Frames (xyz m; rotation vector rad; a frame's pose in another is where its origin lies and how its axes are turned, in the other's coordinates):
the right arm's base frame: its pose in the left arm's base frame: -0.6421 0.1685 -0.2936 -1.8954 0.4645 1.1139
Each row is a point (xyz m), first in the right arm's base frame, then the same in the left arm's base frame.
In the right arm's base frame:
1: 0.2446 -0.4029 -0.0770
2: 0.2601 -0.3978 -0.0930
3: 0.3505 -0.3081 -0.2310
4: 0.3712 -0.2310 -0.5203
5: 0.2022 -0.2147 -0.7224
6: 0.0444 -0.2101 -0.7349
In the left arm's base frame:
1: -0.2023 0.3544 -0.2840
2: -0.1892 0.3400 -0.2959
3: -0.1297 0.1856 -0.3848
4: -0.0204 -0.0937 -0.3746
5: -0.0162 -0.2868 -0.1947
6: -0.0966 -0.3160 -0.0614

